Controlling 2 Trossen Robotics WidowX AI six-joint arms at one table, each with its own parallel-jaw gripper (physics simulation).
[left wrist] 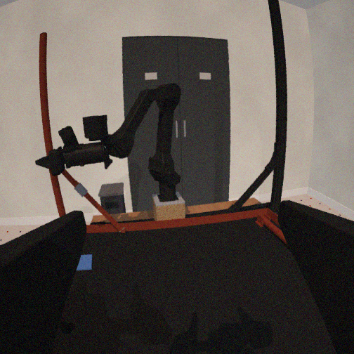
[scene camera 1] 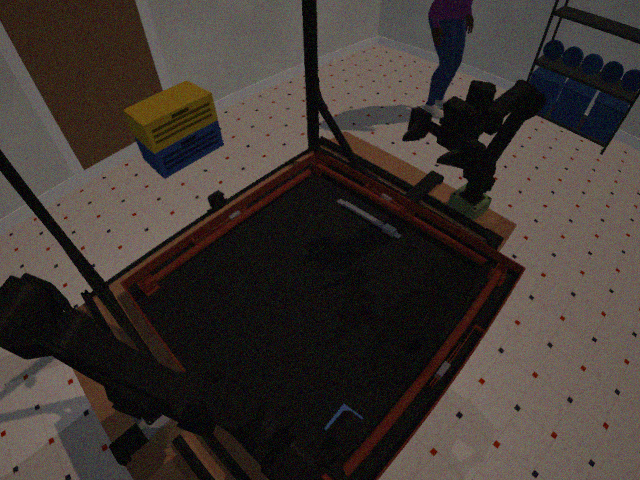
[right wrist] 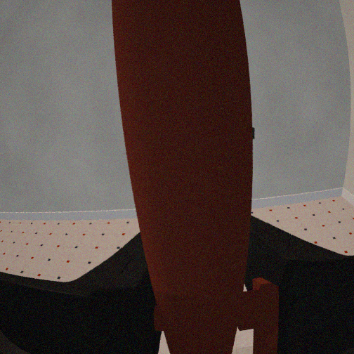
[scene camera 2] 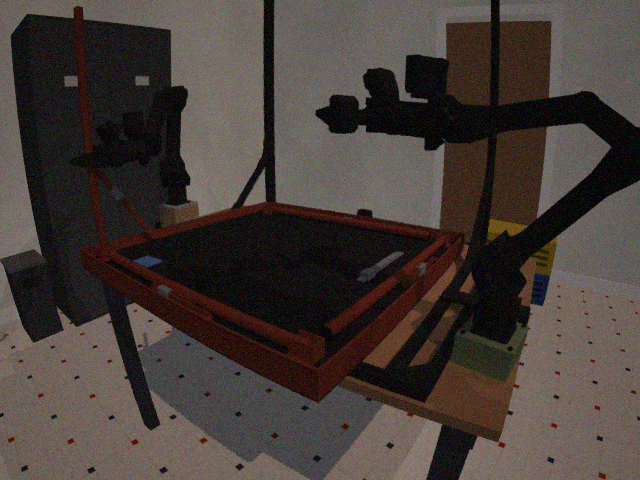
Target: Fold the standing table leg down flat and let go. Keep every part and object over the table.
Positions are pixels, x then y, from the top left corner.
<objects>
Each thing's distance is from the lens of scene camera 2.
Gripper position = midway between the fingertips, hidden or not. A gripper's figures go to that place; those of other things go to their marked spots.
my left gripper (scene camera 2: 333,113): 71 cm
my right gripper (scene camera 2: 71,162): 96 cm
upturned table (scene camera 2: 313,383): 47 cm
</objects>
